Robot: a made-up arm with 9 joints. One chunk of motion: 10 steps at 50 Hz.
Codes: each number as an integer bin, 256 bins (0 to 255) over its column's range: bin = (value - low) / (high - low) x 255, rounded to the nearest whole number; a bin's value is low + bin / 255 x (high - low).
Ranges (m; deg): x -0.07..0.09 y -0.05..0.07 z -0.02..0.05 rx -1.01..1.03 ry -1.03..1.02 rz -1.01..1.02
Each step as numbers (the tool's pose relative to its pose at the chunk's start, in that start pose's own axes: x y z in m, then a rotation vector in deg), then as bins.
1 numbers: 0.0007 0.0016 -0.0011 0.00 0.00 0.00
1 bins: 113 110 69 126 128 127
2 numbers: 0.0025 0.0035 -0.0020 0.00 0.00 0.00
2 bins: 116 114 66 126 128 127
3 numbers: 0.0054 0.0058 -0.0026 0.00 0.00 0.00
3 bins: 120 119 63 126 128 127
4 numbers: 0.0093 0.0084 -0.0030 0.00 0.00 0.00
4 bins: 126 124 62 126 128 127
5 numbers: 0.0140 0.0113 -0.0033 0.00 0.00 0.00
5 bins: 134 130 61 126 128 127
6 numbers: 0.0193 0.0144 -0.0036 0.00 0.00 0.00
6 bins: 142 137 60 126 128 127
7 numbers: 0.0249 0.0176 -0.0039 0.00 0.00 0.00
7 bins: 151 144 59 126 128 127
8 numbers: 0.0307 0.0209 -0.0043 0.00 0.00 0.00
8 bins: 160 151 57 126 128 127
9 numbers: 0.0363 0.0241 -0.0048 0.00 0.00 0.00
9 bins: 169 157 55 126 128 127
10 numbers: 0.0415 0.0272 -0.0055 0.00 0.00 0.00
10 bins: 178 164 53 126 128 127
